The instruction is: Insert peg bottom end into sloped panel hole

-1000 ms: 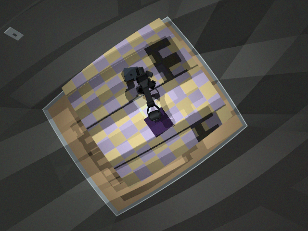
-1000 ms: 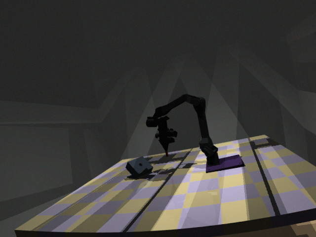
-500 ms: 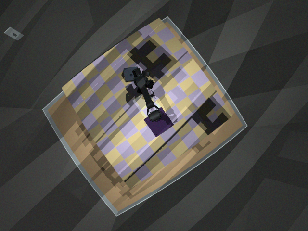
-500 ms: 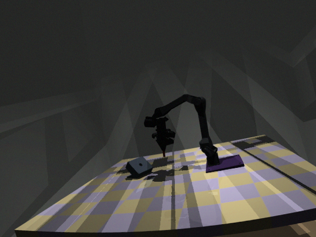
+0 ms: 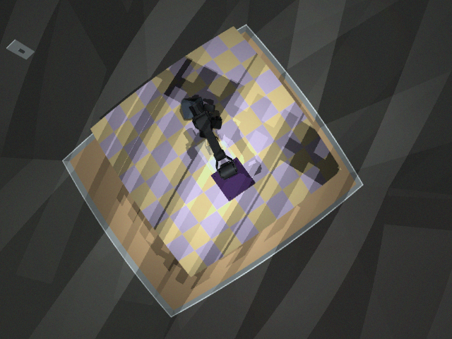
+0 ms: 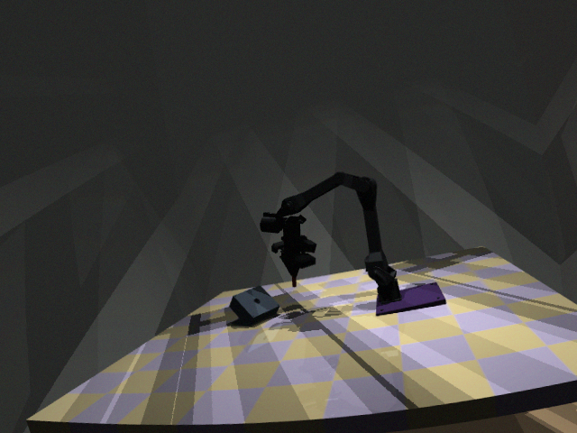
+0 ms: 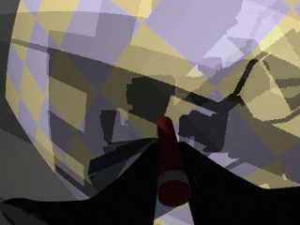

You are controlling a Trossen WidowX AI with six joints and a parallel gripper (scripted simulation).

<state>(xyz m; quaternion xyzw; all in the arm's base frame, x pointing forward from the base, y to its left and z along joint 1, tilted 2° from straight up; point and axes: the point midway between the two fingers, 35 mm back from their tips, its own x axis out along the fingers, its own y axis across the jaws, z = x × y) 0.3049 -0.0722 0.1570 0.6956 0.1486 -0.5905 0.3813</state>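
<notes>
Now: gripper tip 150 mm short of the sloped panel, 80 mm above it and 40 mm to the right of it. Round my gripper tip: red round peg (20 mm above).
</notes>
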